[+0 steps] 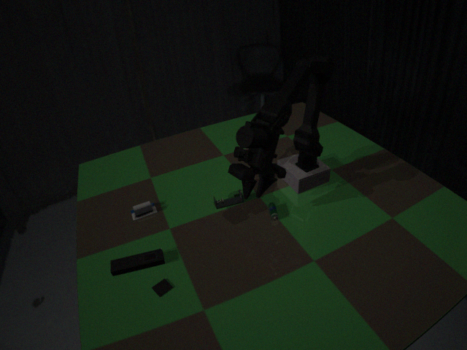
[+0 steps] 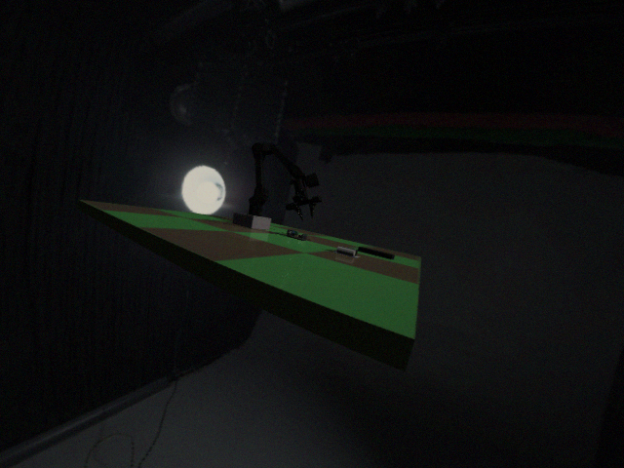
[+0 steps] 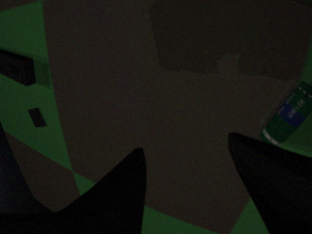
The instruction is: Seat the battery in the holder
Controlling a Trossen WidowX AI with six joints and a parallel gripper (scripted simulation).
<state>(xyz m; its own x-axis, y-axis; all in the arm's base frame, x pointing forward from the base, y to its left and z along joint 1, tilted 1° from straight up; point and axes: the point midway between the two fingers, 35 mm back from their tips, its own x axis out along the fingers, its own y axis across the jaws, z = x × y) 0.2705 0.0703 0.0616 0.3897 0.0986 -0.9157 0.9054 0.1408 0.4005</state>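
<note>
The battery is 9 cm below my gripper tip, 7 cm behind it and 1 cm to the left of it. From my gripper tip the other things lie so: dark bar 38 cm ahead, 8 cm below, 3 cm to the right; then dark square piece 34 cm ahead, 10 cm below, 9 cm to the left.
</note>
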